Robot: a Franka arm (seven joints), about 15 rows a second.
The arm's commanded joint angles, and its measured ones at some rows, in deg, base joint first. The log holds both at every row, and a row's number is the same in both.
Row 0, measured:
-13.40 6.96 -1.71 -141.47 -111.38 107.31 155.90
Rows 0 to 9, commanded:
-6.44 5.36 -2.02 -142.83 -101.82 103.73 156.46
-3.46 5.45 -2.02 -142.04 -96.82 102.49 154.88
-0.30 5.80 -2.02 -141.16 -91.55 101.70 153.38
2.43 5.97 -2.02 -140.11 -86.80 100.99 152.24
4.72 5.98 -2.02 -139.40 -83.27 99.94 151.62
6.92 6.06 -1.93 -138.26 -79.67 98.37 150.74
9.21 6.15 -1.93 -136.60 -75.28 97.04 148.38
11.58 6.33 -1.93 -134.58 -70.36 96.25 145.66
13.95 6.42 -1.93 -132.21 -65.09 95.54 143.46
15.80 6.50 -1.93 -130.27 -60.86 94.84 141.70
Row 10, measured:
12.22 6.60 -1.39 -134.35 -68.15 97.04 146.12
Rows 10 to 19, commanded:
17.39 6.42 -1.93 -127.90 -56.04 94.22 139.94
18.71 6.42 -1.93 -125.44 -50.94 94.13 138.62
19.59 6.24 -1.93 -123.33 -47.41 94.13 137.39
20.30 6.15 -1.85 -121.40 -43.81 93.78 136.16
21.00 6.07 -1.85 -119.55 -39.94 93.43 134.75
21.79 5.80 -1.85 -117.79 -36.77 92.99 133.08
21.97 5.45 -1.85 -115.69 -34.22 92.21 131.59
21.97 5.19 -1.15 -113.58 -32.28 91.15 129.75
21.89 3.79 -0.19 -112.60 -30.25 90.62 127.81
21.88 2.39 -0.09 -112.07 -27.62 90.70 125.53
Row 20, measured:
21.54 5.16 -0.53 -113.65 -31.84 92.44 129.50
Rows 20 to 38, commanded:
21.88 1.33 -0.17 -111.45 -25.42 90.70 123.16
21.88 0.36 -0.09 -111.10 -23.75 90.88 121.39
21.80 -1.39 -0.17 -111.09 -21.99 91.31 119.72
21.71 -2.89 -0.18 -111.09 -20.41 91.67 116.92
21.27 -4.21 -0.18 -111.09 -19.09 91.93 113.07
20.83 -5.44 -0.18 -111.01 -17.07 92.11 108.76
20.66 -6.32 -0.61 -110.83 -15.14 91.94 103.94
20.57 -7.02 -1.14 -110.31 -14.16 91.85 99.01
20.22 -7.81 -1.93 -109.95 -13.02 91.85 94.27
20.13 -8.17 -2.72 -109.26 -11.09 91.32 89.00
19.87 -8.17 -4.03 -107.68 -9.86 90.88 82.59
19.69 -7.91 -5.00 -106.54 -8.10 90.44 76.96
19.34 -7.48 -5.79 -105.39 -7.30 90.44 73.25
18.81 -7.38 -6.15 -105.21 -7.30 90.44 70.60
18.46 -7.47 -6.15 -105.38 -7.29 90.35 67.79
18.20 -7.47 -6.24 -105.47 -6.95 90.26 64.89
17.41 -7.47 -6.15 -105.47 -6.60 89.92 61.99
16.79 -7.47 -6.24 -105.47 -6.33 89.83 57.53
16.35 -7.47 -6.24 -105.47 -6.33 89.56 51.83
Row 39, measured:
17.99 -8.09 -6.73 -106.65 -7.83 91.21 60.35
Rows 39 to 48, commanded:
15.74 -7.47 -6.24 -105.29 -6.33 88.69 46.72
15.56 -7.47 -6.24 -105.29 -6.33 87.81 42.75
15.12 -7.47 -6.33 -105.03 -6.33 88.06 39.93
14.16 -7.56 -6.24 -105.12 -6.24 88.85 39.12
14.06 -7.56 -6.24 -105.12 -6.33 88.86 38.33
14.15 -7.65 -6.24 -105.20 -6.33 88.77 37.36
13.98 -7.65 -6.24 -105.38 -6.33 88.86 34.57
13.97 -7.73 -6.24 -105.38 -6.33 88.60 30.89
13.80 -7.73 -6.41 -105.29 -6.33 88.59 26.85
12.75 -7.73 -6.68 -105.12 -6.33 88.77 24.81
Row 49, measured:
14.73 -8.07 -6.79 -106.49 -7.65 89.77 30.64
